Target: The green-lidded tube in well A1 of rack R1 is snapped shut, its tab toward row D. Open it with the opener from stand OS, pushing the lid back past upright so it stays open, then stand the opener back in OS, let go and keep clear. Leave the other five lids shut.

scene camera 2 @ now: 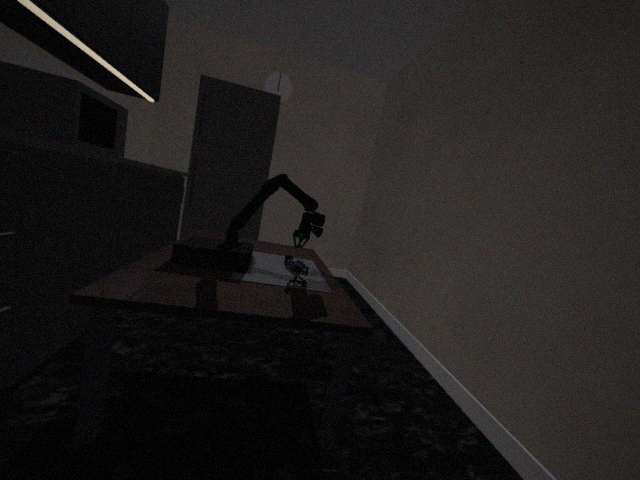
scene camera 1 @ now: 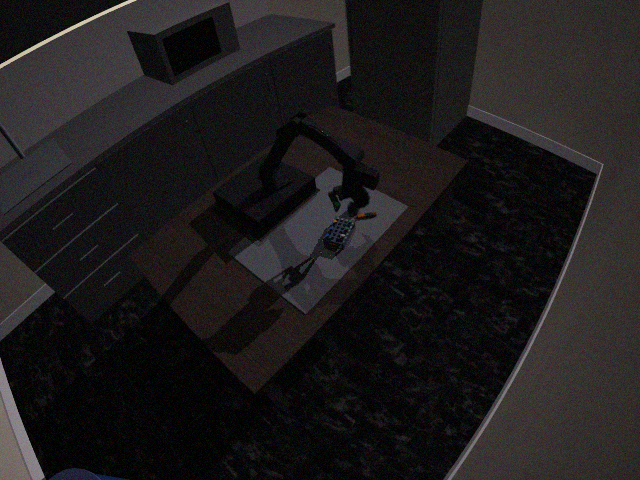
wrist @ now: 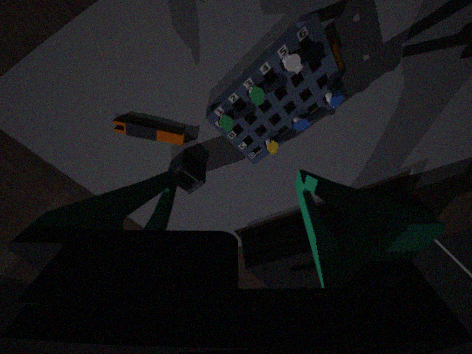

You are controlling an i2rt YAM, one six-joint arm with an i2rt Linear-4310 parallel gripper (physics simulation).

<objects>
My gripper is open, with nothing in its grasp. Also in view: an orange and dark tool.
</objects>
